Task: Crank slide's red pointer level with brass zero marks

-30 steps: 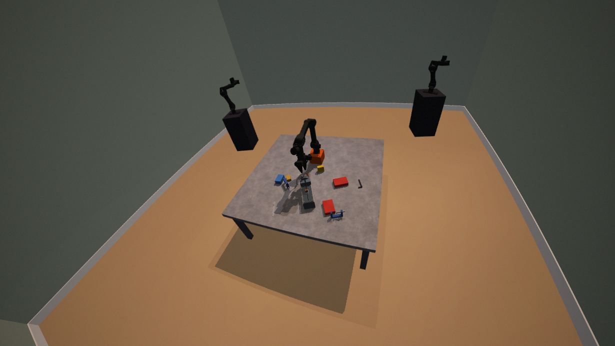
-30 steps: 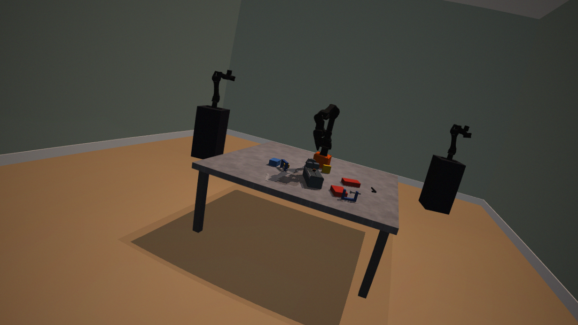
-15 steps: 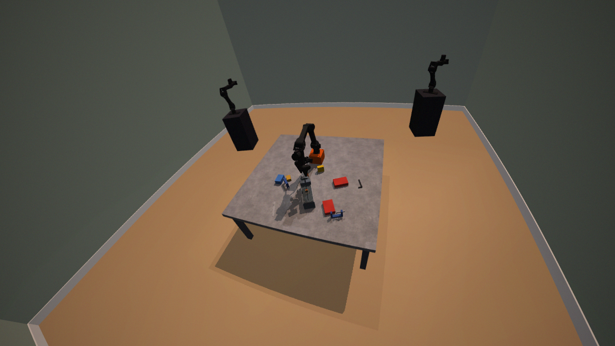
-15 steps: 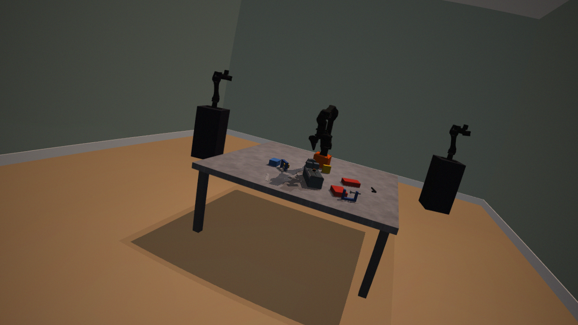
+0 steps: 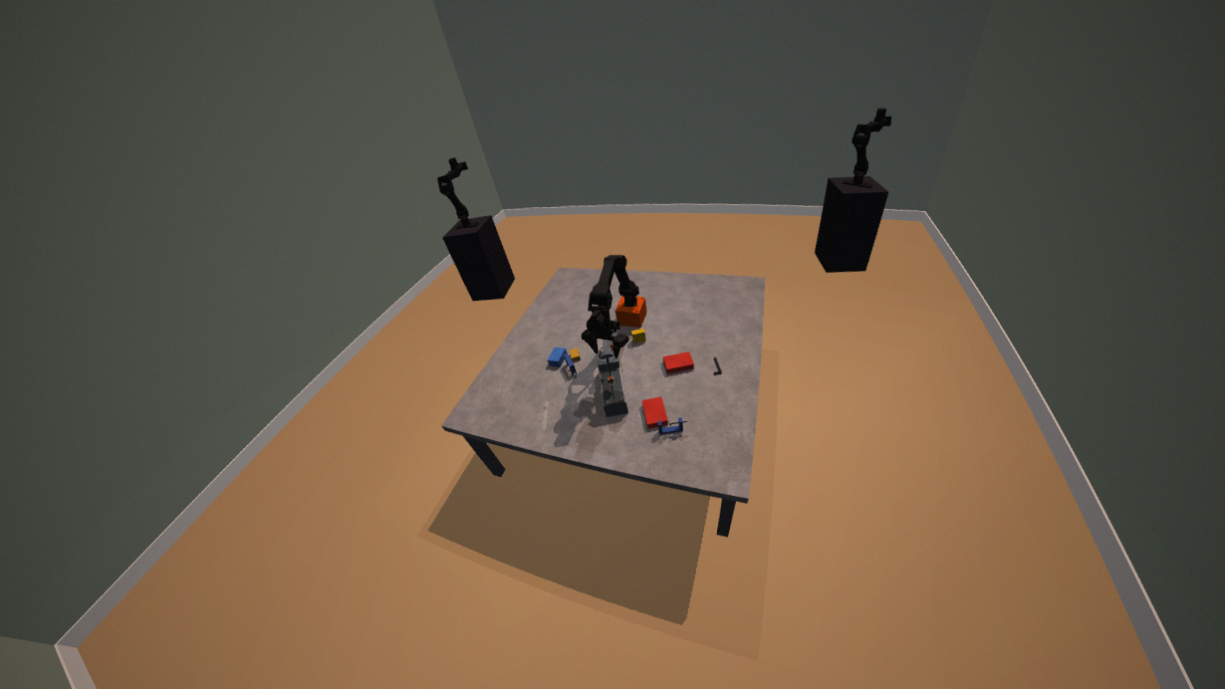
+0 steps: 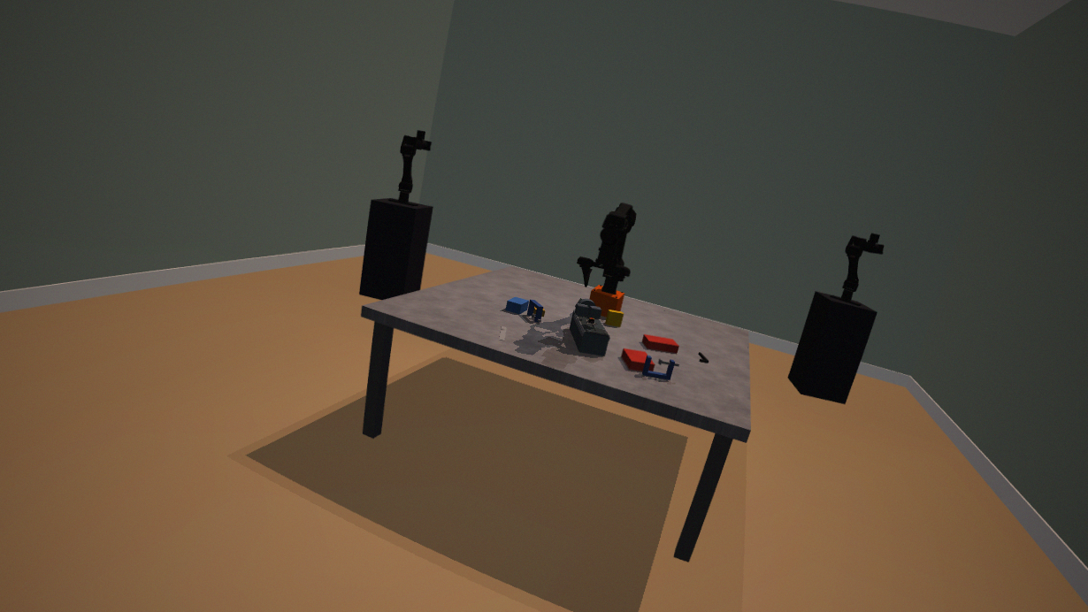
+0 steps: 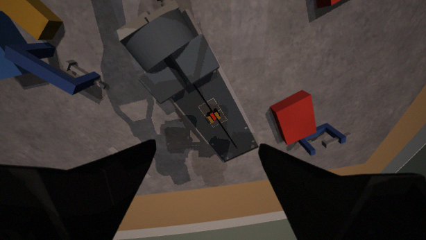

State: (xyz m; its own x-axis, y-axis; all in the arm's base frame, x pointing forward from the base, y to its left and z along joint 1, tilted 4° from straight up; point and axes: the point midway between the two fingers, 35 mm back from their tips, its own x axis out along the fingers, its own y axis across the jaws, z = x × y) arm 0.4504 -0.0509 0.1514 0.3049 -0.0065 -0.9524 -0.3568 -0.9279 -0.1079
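The brown crank handle lies 150 mm behind my gripper tip, 10 mm to the right of it and 110 mm below it. From my gripper tip the other things lie so: pale strip (160 mm ahead, 280 mm to the right, 190 mm below); then yellow cube (290 mm behind, 90 mm to the left, 160 mm below); then red pointer (30 mm ahead, 100 mm below).
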